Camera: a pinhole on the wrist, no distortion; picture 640 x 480 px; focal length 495.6 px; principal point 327.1 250.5 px. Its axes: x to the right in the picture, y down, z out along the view. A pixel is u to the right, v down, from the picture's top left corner.
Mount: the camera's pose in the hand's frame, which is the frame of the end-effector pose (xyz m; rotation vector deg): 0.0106 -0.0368 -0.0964 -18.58 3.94 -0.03
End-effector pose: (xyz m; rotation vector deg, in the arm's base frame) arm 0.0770 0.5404 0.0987 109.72 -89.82 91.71
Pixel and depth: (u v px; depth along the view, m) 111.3 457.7 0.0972
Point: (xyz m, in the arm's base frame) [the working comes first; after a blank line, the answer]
In the camera's frame: -0.0423 0.0406 0.0972

0.0458 0.5514 0.0692
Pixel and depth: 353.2 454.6 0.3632
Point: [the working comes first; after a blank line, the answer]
In the camera's frame: 0.0191 0.1496 0.3632

0.0135 0.2789 -0.0362
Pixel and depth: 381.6 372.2 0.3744
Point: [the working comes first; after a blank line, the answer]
In the camera's frame: 0.0412 0.0919 0.3744

0.0670 0.2678 -0.0054
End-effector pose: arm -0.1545 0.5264 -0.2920 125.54 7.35 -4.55
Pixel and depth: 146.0 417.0 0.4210
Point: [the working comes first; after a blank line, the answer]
In the camera's frame: -0.1538 0.1414 0.4210

-0.2438 0.1670 -0.2479
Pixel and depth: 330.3 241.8 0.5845
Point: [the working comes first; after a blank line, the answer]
In the camera's frame: 0.0038 -0.0103 0.5845

-0.0885 0.0759 -0.4532
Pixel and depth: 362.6 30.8 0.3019
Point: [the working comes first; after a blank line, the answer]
In the camera's frame: 0.0216 -0.1338 0.3019

-0.1114 0.3822 -0.4866
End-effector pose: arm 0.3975 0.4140 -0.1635 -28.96 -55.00 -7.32
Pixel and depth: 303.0 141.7 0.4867
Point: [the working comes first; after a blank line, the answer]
In the camera's frame: -0.0237 -0.1068 0.4867

0.1152 0.6177 0.0343
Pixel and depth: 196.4 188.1 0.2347
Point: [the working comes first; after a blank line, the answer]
In the camera's frame: -0.0619 -0.0296 0.2347

0.2763 0.4841 -0.1305
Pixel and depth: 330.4 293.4 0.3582
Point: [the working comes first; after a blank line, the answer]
In the camera's frame: 0.0024 0.0310 0.3582

0.2788 0.6200 -0.0629
